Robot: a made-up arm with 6 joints. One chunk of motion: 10 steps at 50 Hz.
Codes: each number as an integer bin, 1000 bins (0 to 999) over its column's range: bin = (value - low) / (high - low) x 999, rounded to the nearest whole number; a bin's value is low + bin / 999 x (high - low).
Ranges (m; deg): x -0.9..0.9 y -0.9..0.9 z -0.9..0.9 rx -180..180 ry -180..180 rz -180..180
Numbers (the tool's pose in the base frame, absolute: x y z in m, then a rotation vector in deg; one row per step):
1: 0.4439 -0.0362 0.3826 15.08 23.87 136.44
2: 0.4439 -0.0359 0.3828 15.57 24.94 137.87
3: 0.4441 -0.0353 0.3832 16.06 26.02 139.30
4: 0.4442 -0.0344 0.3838 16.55 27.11 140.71
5: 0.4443 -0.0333 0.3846 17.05 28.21 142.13
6: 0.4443 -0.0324 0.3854 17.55 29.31 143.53
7: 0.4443 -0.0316 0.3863 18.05 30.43 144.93
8: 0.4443 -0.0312 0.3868 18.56 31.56 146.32
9: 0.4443 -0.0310 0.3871 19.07 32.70 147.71
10: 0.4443 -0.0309 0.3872 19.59 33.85 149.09
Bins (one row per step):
1: 746 479 712 541 566 878
2: 746 480 712 543 569 882
3: 746 480 712 544 572 886
4: 746 480 713 545 575 890
5: 746 481 713 547 578 894
6: 746 482 713 548 581 898
7: 746 482 714 550 584 902
8: 746 482 714 551 587 906
9: 746 482 714 552 590 909
10: 746 482 714 554 593 913

